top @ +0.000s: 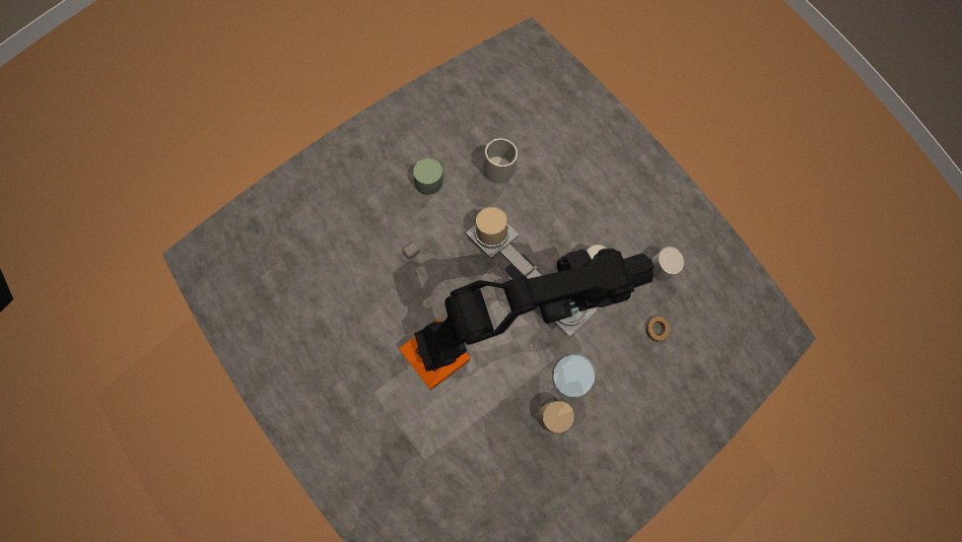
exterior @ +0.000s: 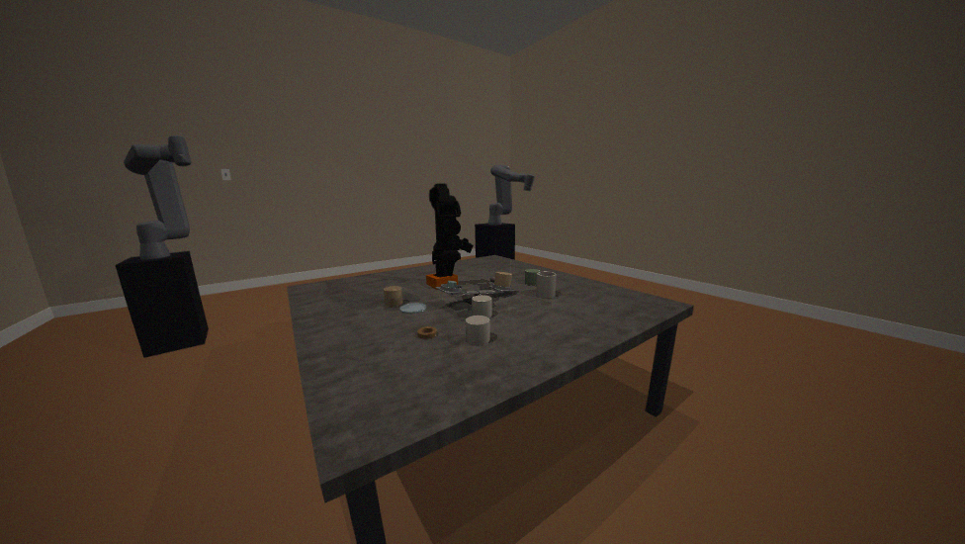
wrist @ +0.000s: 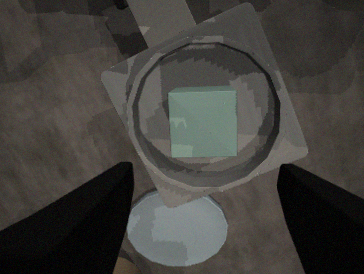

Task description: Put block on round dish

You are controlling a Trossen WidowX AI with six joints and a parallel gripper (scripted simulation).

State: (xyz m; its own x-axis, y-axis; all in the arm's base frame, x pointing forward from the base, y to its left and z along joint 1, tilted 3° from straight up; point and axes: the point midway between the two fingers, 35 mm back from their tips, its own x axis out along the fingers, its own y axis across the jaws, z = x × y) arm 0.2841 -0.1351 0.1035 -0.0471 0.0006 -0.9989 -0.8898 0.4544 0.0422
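Now: gripper tip 4 cm above the teal block. From my gripper tip the other things lie so: pale blue round dish: 8 cm behind, 12 cm to the right, 13 cm below; then tan cup: 1 cm ahead, 28 cm to the left, 7 cm below; then small balance: 1 cm ahead, 13 cm to the left, 9 cm below.
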